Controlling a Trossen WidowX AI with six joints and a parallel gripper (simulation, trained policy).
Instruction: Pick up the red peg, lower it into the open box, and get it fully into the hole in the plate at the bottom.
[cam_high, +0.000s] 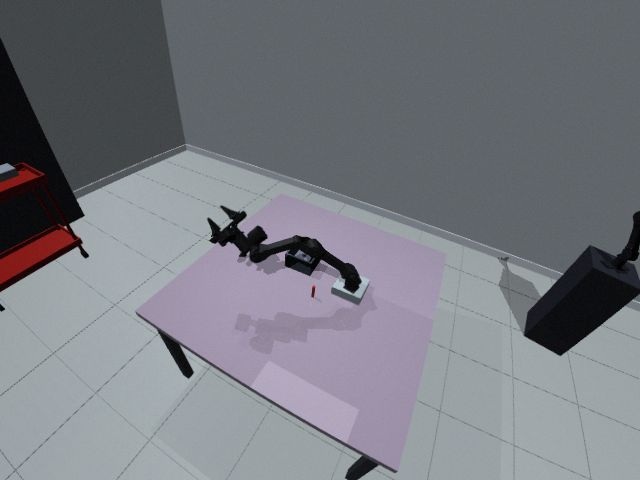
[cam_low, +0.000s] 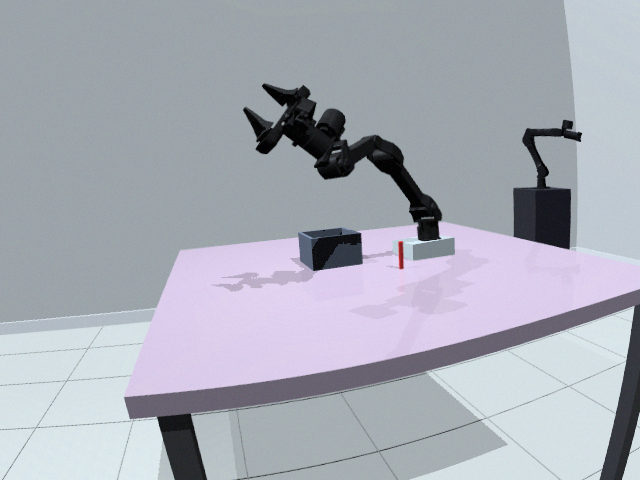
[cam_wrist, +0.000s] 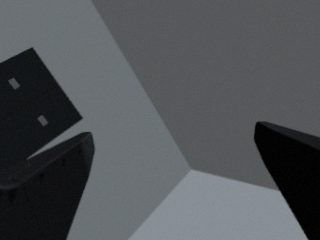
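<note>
The red peg lies 370 mm behind my gripper tip, 250 mm to the right of it and 440 mm below it. Round my gripper tip: pale plate: 170 mm behind, 410 mm to the right, 430 mm below; then dark box: 170 mm behind, 410 mm to the right, 450 mm below.
</note>
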